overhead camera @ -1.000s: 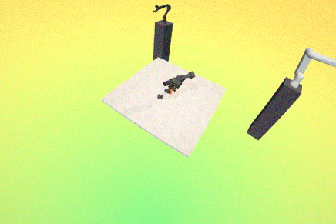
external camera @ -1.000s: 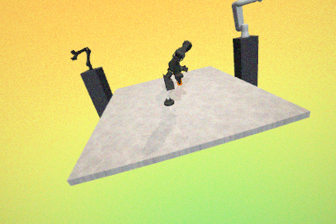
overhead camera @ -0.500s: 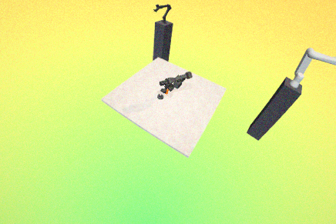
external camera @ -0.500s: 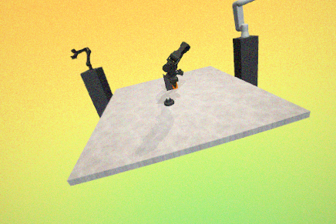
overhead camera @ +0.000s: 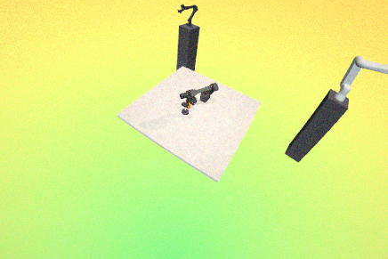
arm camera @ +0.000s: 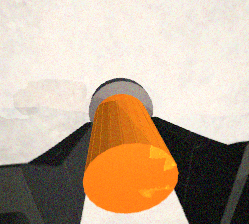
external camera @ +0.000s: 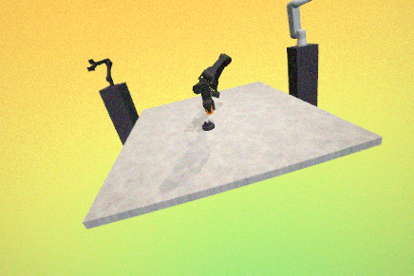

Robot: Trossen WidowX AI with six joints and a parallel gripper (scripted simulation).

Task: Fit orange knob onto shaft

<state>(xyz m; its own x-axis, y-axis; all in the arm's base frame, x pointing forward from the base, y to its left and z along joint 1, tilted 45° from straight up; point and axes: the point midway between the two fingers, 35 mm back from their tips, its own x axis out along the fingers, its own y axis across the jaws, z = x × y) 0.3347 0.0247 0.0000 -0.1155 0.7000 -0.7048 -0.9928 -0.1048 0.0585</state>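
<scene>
The silver shaft is 8 cm below my gripper tip, 3 cm to the right of it and 1 cm ahead of it. From my gripper tip the other things lie so: orange knob (3 cm above).
</scene>
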